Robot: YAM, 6 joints.
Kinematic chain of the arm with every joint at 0, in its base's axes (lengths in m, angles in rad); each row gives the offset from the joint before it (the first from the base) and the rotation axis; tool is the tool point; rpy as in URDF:
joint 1: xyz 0 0 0.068 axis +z
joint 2: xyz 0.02 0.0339 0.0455 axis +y
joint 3: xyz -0.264 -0.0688 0 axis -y
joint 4: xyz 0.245 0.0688 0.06 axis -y
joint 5: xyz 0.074 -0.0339 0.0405 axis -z
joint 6: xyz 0.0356 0 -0.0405 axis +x
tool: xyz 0 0 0 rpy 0 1.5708 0
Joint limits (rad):
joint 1: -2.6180..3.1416
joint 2: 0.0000..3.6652
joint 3: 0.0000..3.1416
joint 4: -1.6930..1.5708
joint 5: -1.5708..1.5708
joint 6: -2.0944..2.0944
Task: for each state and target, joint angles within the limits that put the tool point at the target. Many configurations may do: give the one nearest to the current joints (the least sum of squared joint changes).
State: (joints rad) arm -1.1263 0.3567 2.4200 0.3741 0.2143 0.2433
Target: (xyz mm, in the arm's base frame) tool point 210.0 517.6 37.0
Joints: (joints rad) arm -1.9688 0.1340 3.1350 1.0613 0.1980 0.2433
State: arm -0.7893 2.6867 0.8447 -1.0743 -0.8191 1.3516
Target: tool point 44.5 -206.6 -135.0
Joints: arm -1.4701 2.9300 1.1904 -0.8556 -0.7215 1.3516
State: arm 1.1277 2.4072 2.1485 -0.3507 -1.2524 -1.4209
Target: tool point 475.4 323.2 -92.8
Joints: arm 0.5474 3.2227 2.4928 -0.0397 -0.9308 -1.4209
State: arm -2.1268 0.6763 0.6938 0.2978 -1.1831 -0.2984
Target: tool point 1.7 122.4 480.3
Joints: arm -1.3239 0.1804 1.1026 0.4115 -1.0897 -0.2984
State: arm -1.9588 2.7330 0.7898 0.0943 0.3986 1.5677
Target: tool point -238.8 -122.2 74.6
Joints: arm -2.5978 1.7877 0.6394 -0.0738 0.5622 1.5677
